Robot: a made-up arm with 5 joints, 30 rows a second.
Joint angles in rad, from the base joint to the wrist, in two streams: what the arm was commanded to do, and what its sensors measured. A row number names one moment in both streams.
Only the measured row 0 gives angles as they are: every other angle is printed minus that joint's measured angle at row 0.
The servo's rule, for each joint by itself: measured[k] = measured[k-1] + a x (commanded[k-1-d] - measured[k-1]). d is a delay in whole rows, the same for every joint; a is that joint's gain. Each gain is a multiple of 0.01, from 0.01 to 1. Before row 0 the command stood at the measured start. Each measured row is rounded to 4 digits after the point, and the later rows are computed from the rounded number. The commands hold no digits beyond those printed.
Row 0, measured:
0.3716, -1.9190, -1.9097, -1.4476, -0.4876
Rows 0 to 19, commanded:
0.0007, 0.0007, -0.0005, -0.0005, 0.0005
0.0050, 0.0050, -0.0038, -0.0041, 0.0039
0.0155, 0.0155, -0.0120, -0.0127, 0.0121
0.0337, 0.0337, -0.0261, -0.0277, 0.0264
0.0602, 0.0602, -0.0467, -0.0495, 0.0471
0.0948, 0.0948, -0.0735, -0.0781, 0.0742
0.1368, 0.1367, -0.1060, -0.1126, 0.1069
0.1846, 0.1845, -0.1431, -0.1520, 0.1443
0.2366, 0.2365, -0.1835, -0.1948, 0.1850
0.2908, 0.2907, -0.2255, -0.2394, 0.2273
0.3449, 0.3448, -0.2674, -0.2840, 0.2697
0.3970, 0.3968, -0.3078, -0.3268, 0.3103
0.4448, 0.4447, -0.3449, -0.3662, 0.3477
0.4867, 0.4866, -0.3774, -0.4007, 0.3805
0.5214, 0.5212, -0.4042, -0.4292, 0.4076
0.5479, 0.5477, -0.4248, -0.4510, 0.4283
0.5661, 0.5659, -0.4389, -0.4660, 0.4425
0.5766, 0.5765, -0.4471, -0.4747, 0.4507
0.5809, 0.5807, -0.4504, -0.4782, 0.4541
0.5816, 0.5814, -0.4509, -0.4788, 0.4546
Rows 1 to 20, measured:
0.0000, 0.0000, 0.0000, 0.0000, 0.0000
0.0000, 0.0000, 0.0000, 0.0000, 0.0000
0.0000, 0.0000, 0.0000, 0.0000, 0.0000
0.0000, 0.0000, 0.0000, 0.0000, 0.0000
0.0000, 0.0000, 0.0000, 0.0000, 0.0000
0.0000, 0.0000, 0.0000, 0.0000, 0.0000
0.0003, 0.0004, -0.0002, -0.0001, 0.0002
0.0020, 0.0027, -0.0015, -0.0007, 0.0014
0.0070, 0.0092, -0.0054, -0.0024, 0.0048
0.0169, 0.0217, -0.0131, -0.0059, 0.0117
0.0329, 0.0413, -0.0255, -0.0120, 0.0230
0.0558, 0.0686, -0.0433, -0.0213, 0.0394
0.0858, 0.1033, -0.0665, -0.0341, 0.0610
0.1224, 0.1447, -0.0948, -0.0506, 0.0877
0.1647, 0.1915, -0.1276, -0.0708, 0.1188
0.2114, 0.2421, -0.1638, -0.0944, 0.1535
0.2608, 0.2945, -0.2021, -0.1209, 0.1907
0.3112, 0.3467, -0.2412, -0.1497, 0.2290
0.3606, 0.3967, -0.2796, -0.1800, 0.2670
0.4073, 0.4425, -0.3158, -0.2109, 0.3033
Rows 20 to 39, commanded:
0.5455, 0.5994, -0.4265, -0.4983, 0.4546
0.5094, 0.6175, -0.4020, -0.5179, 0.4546
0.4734, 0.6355, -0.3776, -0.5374, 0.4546
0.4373, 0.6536, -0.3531, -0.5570, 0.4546
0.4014, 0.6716, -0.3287, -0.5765, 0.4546
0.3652, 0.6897, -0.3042, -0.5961, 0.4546
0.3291, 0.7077, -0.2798, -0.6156, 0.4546
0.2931, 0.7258, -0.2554, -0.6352, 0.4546
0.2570, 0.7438, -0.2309, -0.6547, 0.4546
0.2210, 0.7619, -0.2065, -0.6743, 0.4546
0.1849, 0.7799, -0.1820, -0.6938, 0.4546
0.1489, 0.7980, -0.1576, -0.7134, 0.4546
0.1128, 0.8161, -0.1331, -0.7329, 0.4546
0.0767, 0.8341, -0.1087, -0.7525, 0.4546
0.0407, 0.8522, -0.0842, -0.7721, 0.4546
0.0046, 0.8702, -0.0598, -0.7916, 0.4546
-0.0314, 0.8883, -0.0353, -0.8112, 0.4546
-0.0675, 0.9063, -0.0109, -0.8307, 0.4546
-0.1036, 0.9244, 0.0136, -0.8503, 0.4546
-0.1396, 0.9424, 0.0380, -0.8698, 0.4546
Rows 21 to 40, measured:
0.4495, 0.4826, -0.3485, -0.2415, 0.3367
0.4859, 0.5158, -0.3767, -0.2708, 0.3660
0.5156, 0.5414, -0.3997, -0.2981, 0.3905
0.5382, 0.5593, -0.4172, -0.3228, 0.4098
0.5540, 0.5702, -0.4295, -0.3446, 0.4240
0.5642, 0.5759, -0.4374, -0.3634, 0.4338
0.5573, 0.5879, -0.4334, -0.3823, 0.4405
0.5396, 0.6030, -0.4218, -0.4013, 0.4450
0.5151, 0.6196, -0.4054, -0.4204, 0.4481
0.4863, 0.6369, -0.3860, -0.4395, 0.4502
0.4549, 0.6546, -0.3648, -0.4587, 0.4516
0.4217, 0.6725, -0.3424, -0.4779, 0.4526
0.3874, 0.6905, -0.3192, -0.4972, 0.4532
0.3525, 0.7085, -0.2956, -0.5165, 0.4536
0.3172, 0.7265, -0.2717, -0.5358, 0.4539
0.2816, 0.7446, -0.2476, -0.5552, 0.4541
0.2458, 0.7626, -0.2233, -0.5746, 0.4543
0.2099, 0.7807, -0.1990, -0.5940, 0.4544
0.1740, 0.7988, -0.1746, -0.6134, 0.4545
0.1380, 0.8168, -0.1502, -0.6329, 0.4545

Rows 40 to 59, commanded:
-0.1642, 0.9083, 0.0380, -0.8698, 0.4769
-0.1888, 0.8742, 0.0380, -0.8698, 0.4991
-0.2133, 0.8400, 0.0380, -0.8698, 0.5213
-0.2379, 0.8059, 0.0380, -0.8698, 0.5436
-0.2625, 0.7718, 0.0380, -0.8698, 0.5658
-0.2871, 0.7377, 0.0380, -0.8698, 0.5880
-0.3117, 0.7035, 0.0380, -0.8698, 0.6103
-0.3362, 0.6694, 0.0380, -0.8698, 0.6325
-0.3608, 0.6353, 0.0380, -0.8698, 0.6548
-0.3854, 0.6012, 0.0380, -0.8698, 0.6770
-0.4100, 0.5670, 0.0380, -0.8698, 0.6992
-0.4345, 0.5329, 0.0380, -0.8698, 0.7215
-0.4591, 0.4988, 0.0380, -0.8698, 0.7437
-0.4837, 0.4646, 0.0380, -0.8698, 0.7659
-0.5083, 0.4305, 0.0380, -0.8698, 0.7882
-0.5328, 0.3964, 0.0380, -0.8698, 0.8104
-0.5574, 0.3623, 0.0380, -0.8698, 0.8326
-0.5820, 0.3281, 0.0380, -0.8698, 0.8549
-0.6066, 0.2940, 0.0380, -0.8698, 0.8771
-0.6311, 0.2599, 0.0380, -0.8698, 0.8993
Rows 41 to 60, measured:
0.1020, 0.8349, -0.1258, -0.6524, 0.4545
0.0660, 0.8529, -0.1014, -0.6719, 0.4545
0.0300, 0.8710, -0.0769, -0.6914, 0.4545
-0.0061, 0.8890, -0.0525, -0.7109, 0.4545
-0.0422, 0.9071, -0.0280, -0.7304, 0.4545
-0.0782, 0.9251, -0.0036, -0.7499, 0.4545
-0.1100, 0.9165, 0.0118, -0.7667, 0.4617
-0.1392, 0.8949, 0.0215, -0.7811, 0.4737
-0.1666, 0.8669, 0.0276, -0.7935, 0.4889
-0.1930, 0.8358, 0.0314, -0.8042, 0.5064
-0.2187, 0.8032, 0.0338, -0.8134, 0.5254
-0.2440, 0.7698, 0.0354, -0.8213, 0.5454
-0.2690, 0.7360, 0.0364, -0.8281, 0.5662
-0.2939, 0.7020, 0.0370, -0.8339, 0.5874
-0.3187, 0.6680, 0.0374, -0.8389, 0.6090
-0.3434, 0.6339, 0.0376, -0.8432, 0.6308
-0.3680, 0.5998, 0.0377, -0.8469, 0.6527
-0.3926, 0.5657, 0.0378, -0.8501, 0.6747
-0.4172, 0.5316, 0.0379, -0.8529, 0.6968
-0.4418, 0.4974, 0.0379, -0.8553, 0.7189

